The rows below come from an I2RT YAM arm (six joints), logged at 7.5 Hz.
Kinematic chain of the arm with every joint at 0, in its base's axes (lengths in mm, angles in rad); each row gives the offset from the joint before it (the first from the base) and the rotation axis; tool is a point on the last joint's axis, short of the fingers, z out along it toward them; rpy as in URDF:
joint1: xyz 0 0 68 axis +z
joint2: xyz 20 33.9 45.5 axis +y
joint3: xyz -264 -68.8 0 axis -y
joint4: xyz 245 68.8 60 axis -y
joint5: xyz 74 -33.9 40.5 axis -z
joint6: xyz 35.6 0 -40.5 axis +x
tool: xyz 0 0 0 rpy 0 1.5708 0
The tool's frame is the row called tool.
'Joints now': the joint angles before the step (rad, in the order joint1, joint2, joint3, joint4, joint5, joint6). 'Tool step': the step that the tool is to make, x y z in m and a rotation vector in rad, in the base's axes. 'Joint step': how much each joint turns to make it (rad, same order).
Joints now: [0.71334 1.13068 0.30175 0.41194 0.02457 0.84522]
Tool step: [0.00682 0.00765 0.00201 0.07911 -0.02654 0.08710]
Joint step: [-0.01089 0.06615 0.00658 0.13134 -0.10687 0.00333]
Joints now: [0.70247 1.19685 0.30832 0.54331 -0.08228 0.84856]
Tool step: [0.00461 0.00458 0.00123 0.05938 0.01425 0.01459]
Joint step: [-0.00298 0.04033 0.01110 0.06123 -0.03427 0.04618]
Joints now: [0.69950 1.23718 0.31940 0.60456 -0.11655 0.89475]
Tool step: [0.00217 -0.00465 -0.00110 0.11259 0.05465 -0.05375]
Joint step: [-0.02196 0.01146 -0.02328 0.07913 -0.00443 0.12656]
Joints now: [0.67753 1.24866 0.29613 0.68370 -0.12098 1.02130]
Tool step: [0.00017 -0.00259 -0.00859 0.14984 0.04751 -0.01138]
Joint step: [-0.01483 0.07229 -0.05019 0.19841 -0.03701 0.14363]
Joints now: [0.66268 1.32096 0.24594 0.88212 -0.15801 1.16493]
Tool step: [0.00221 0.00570 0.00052 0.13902 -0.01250 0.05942]
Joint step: [0.00294 0.09613 -0.01016 0.22014 -0.06978 0.09487]
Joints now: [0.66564 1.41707 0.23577 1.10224 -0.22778 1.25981]
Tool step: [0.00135 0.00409 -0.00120 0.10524 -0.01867 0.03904]
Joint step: [0.00468 0.09865 -0.00671 0.20282 -0.03651 0.07213]
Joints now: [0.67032 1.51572 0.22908 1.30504 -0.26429 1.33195]
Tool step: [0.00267 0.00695 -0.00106 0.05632 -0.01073 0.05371]
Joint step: [0.00948 0.07890 0.01766 0.11635 -0.04248 0.04090]
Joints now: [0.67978 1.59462 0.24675 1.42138 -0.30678 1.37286]
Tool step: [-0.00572 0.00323 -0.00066 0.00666 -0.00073 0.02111]
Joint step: [0.02567 0.00228 -0.00951 0.01795 0.00491 0.00450]
